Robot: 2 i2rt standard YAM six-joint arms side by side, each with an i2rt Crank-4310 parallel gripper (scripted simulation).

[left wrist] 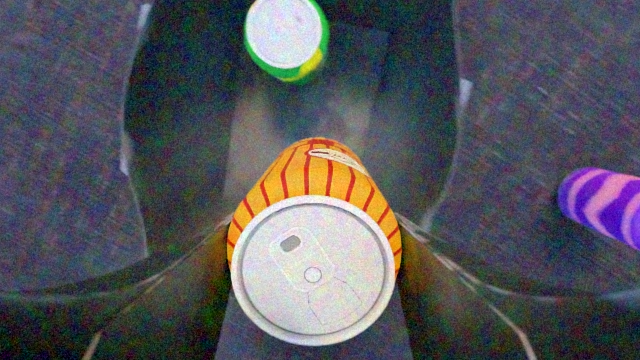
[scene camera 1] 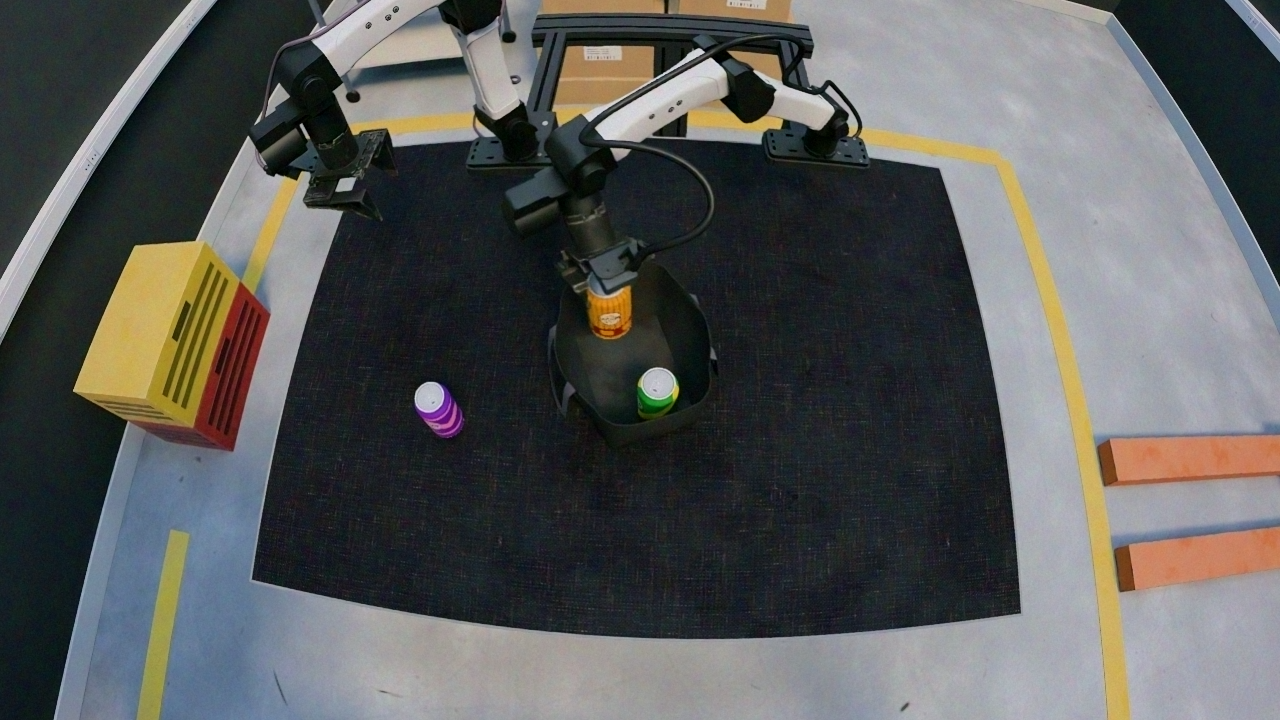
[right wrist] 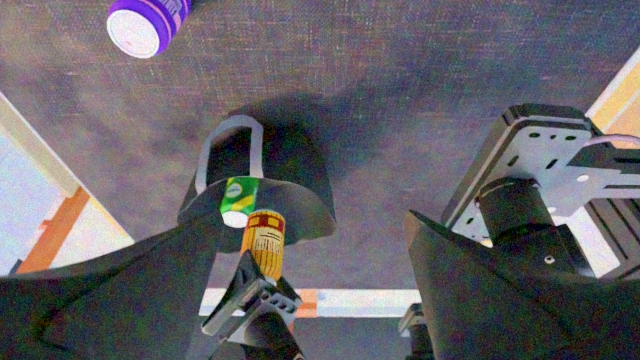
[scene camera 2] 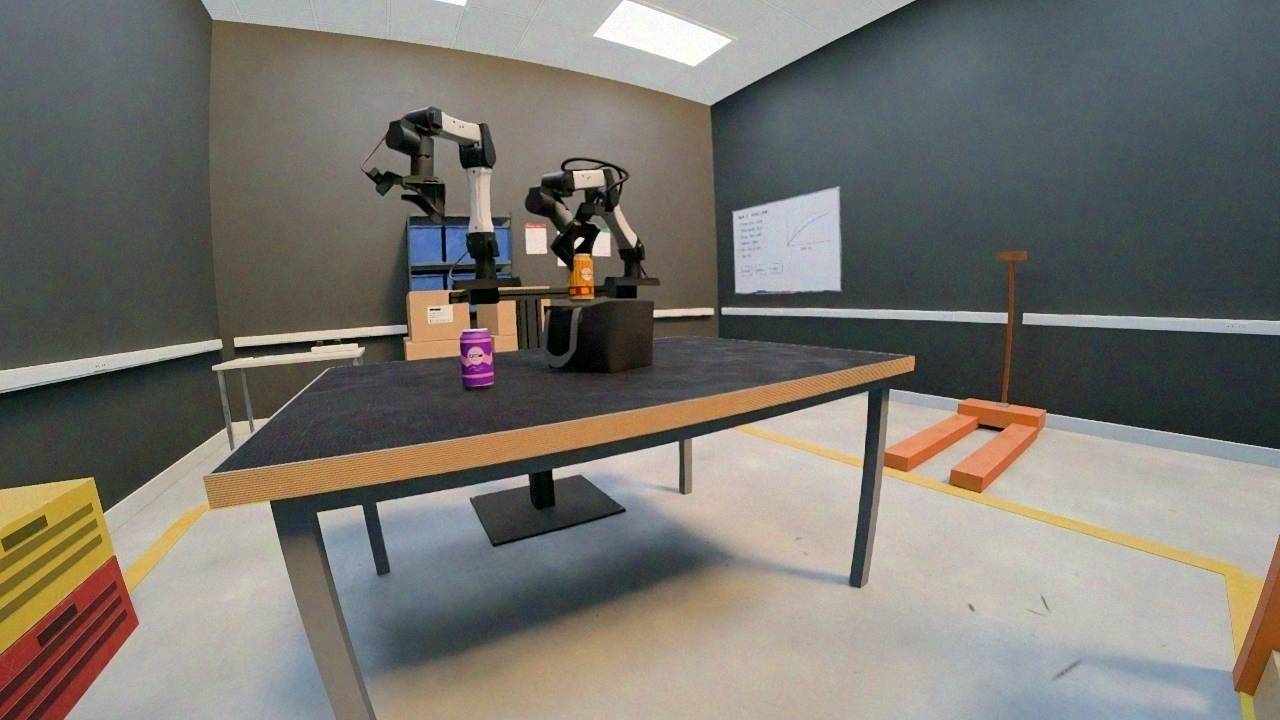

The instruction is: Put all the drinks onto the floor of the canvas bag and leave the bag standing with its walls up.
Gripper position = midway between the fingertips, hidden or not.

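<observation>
There's a dark canvas bag (scene camera 1: 655, 292), (right wrist: 287, 155) and (scene camera 2: 611, 336). You'd also see the left gripper (scene camera 2: 580, 270), (left wrist: 315, 218) and (right wrist: 258, 259). The right gripper (scene camera 1: 387, 197), (right wrist: 313, 214) and (scene camera 2: 440, 220) is there as well, and so is a purple can (scene camera 2: 475, 345).
</observation>
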